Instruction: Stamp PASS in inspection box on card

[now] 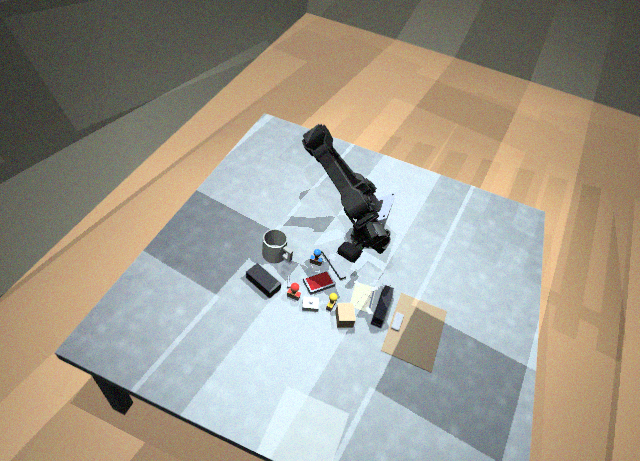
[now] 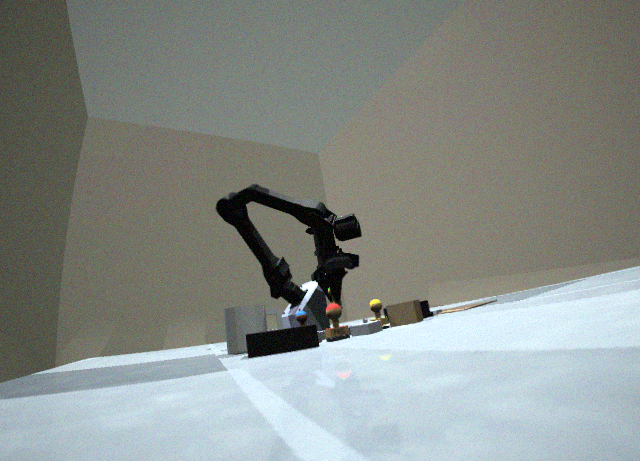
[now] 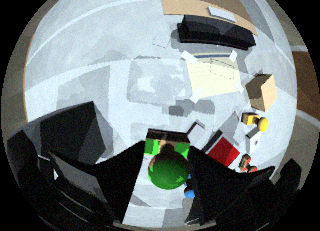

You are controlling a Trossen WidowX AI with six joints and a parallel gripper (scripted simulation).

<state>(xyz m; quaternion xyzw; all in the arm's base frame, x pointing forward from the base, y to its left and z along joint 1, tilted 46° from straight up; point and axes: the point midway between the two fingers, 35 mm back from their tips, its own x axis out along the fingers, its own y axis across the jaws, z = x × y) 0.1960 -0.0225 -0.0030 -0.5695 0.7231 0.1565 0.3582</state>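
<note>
Right now my gripper tip is 10 cm short of the cream card, 6 cm to the right of it and 8 cm above it. Also, from my gripper tip: blue-knobbed stamp: 2 cm ahead, 13 cm to the right, 6 cm below; then red ink pad: 10 cm ahead, 9 cm to the right, 7 cm below; then green-knobbed stamp: right at my gripper tip.
</note>
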